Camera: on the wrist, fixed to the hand. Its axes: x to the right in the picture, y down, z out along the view.
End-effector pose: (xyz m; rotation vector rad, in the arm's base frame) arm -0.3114 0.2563 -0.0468 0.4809 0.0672 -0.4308
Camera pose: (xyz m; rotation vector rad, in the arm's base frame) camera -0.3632 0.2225 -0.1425 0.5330 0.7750 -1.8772
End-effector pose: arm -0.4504 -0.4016 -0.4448 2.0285 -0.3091 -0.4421
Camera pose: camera -0.4350 -0.2988 -0.4915 2.0319 1.5714 -0.9592
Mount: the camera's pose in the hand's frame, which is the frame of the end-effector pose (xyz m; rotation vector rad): -0.0185 -0.0901 -0.0673 0.1091 0.3352 -1.5557
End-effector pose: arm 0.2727 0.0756 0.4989 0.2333 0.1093 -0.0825
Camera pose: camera 0.2393 0.0053 0.4156 0.2224 0.6049 -1.6031
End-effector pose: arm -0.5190 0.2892 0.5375 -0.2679 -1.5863 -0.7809
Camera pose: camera -0.5155 0.1858 0.4897 1.2761 -1.2869 -1.7400
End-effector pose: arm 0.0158 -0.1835 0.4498 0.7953 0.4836 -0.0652
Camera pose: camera -0.0482 -0.2021 0.3574 0.3636 1.3342 -1.4192
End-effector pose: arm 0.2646 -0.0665 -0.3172 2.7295 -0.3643 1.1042
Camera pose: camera 0.2335 0.0394 -0.2886 1.7952 1.5595 0.9105
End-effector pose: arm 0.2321 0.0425 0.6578 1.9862 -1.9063 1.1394
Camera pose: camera 0.2888 0.1126 0.7275 2.1792 0.1252 0.8679
